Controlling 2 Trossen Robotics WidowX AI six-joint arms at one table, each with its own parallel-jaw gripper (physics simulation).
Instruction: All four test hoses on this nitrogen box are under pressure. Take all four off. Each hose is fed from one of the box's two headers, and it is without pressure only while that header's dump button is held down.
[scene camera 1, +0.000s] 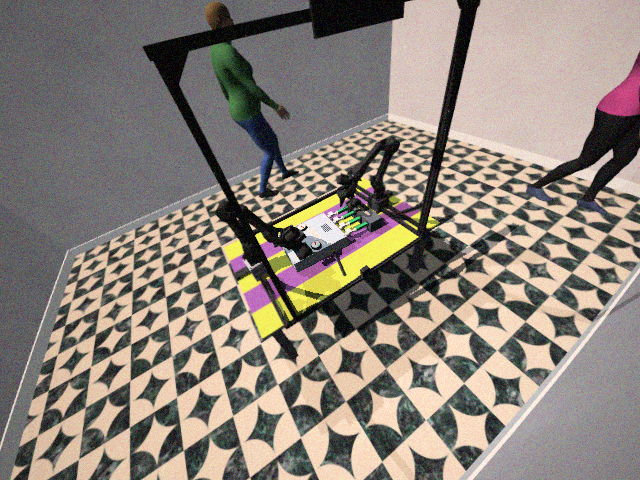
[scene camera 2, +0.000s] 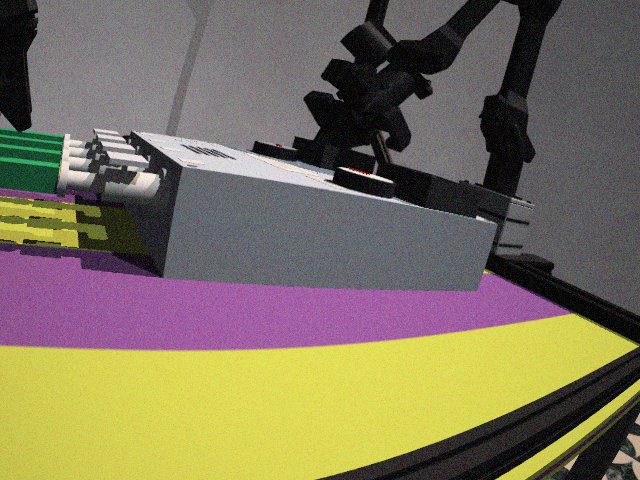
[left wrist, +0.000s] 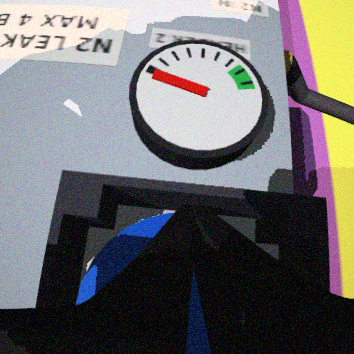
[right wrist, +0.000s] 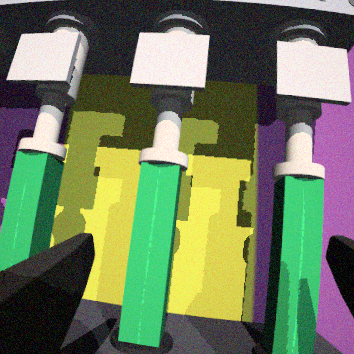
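Pixels of known places: left gripper, fingertip midpoint: (scene camera 1: 308, 248) (scene camera 2: 310, 154) (left wrist: 190, 216); right gripper, fingertip midpoint: (scene camera 1: 344, 209) (scene camera 2: 26, 121) (right wrist: 212, 246); left arm's base at its link origin: (scene camera 1: 254, 260) (scene camera 2: 498, 192); right arm's base at its link origin: (scene camera 1: 378, 196).
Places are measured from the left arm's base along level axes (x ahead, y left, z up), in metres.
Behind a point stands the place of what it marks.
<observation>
The nitrogen box (scene camera 1: 321, 223) {x 0.470, y -0.016, z -0.031 m} (scene camera 2: 320, 237) {x 0.426, y 0.078, z -0.069 m} lies on the striped mat. Four green hoses show at its right end in scene camera 1; three of them, a left hose (right wrist: 30, 200) {x 0.632, y -0.125, z -0.047 m}, a middle hose (right wrist: 150, 250) {x 0.658, y -0.063, z -0.047 m} and a right hose (right wrist: 300, 225) {x 0.650, y 0.008, z -0.047 m}, show in the right wrist view, each at a white fitting. My left gripper (left wrist: 190, 216) {x 0.278, y -0.137, z -0.020 m} is shut and empty, its tips down in a dark square guard (left wrist: 70, 195) {x 0.282, y -0.100, z -0.002 m} over a blue button (left wrist: 117, 252) {x 0.267, y -0.111, z -0.022 m}. The HEADER 2 gauge (left wrist: 200, 122) {x 0.313, y -0.143, z -0.017 m} has its red needle at the black low mark. My right gripper (right wrist: 212, 246) {x 0.656, y -0.035, z -0.022 m} is open, its fingers astride the middle and right hoses, gripping neither.
A second gauge (scene camera 1: 302, 227) {x 0.356, y 0.031, z -0.017 m} (scene camera 2: 273, 148) {x 0.347, y -0.123, z -0.021 m} sits on the box top. A dark block (scene camera 1: 373, 221) {x 0.701, y -0.243, z -0.032 m} stands at the hoses' far ends. A dark supply pipe (left wrist: 325, 106) {x 0.374, y -0.267, z -0.101 m} leaves the box side. A black frame (scene camera 1: 199, 131) {x 0.000, y -0.403, z 0.785 m} rises around the table. Two people stand beyond it.
</observation>
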